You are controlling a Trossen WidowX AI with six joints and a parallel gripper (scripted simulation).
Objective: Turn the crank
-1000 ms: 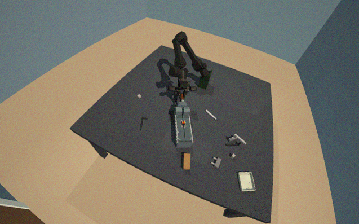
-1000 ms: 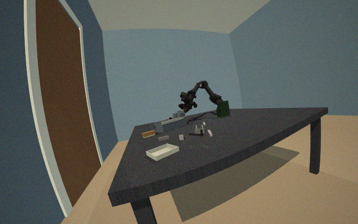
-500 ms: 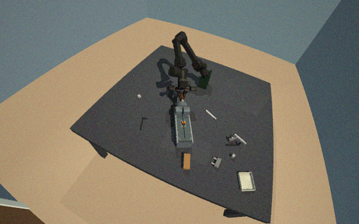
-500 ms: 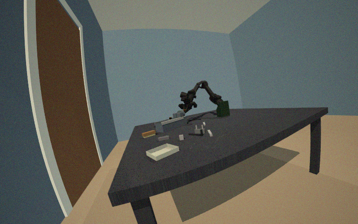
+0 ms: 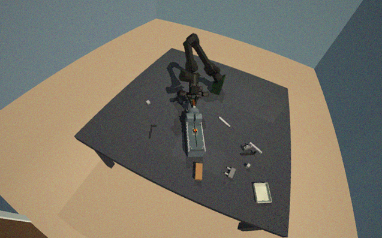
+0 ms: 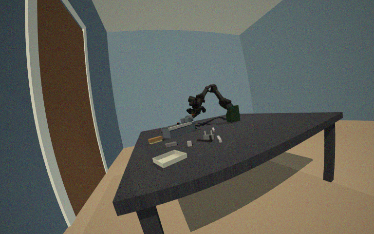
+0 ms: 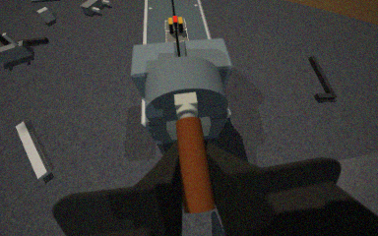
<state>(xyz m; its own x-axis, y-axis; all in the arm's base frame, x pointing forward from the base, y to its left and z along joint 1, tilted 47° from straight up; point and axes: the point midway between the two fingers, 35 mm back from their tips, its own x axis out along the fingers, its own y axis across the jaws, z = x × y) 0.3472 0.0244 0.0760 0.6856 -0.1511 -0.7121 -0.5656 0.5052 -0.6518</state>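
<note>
Right now my gripper tip is 10 mm below the crank. The rest, counted from my gripper tip: orange crank handle: 10 mm behind, 10 mm to the right, 30 mm above; then red pointer: 140 mm ahead, 90 mm to the left, 10 mm below; then orange block: 320 mm ahead, 220 mm to the left, 80 mm below.
</note>
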